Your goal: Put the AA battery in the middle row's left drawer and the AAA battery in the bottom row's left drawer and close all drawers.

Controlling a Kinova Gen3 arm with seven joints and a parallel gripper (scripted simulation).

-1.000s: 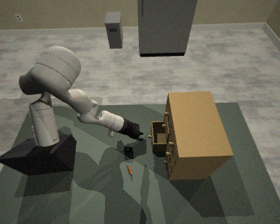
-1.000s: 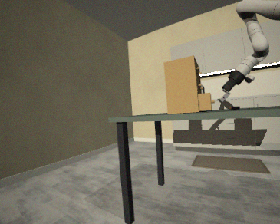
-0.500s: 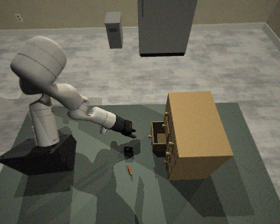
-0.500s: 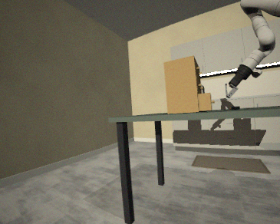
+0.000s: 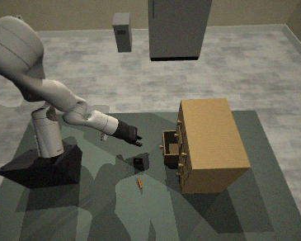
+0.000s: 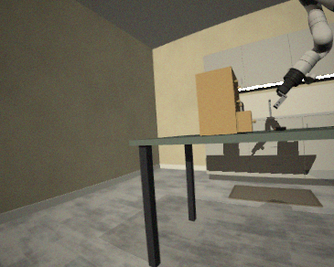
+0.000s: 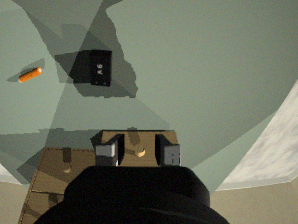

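The thin orange battery lies 1 cm ahead of my hand, 17 cm to the right of it and 12 cm below it. Also, from my hand: green battery (28 cm ahead); small black block (5 cm to the right, 12 cm below).
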